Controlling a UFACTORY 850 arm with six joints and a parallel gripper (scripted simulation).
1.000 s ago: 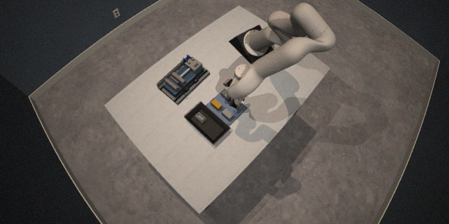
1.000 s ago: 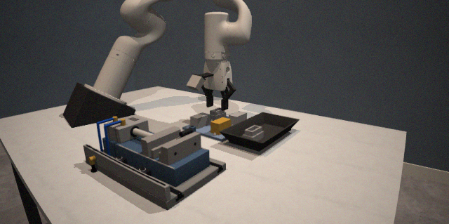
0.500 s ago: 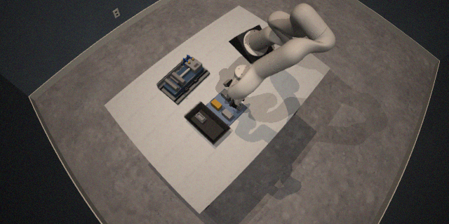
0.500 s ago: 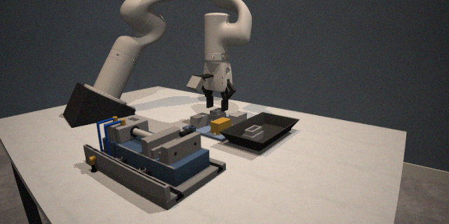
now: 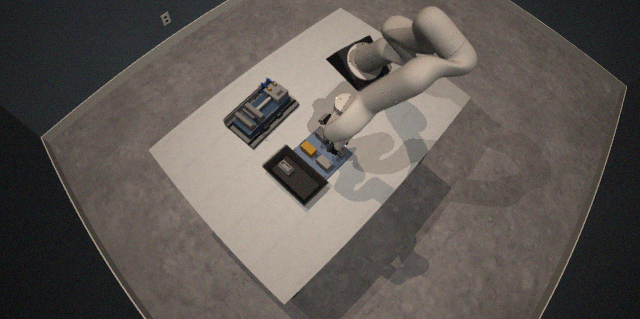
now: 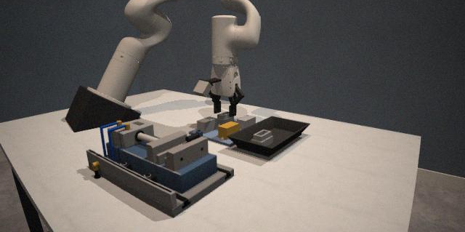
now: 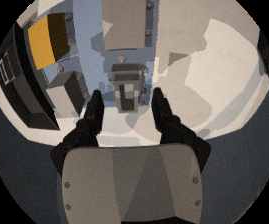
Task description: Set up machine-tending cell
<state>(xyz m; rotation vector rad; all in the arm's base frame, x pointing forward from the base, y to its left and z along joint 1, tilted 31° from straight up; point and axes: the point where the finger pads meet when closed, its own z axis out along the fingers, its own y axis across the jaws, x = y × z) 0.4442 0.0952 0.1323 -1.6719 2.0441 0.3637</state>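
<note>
The brass blank lies 100 mm to the right of my hand, 70 mm ahead of it and 30 mm below it. The rest, counted from my hand: grey rail 470 mm to the right, 40 mm ahead, 20 mm below; then vise 380 mm to the right, 50 mm ahead, 20 mm below.
</note>
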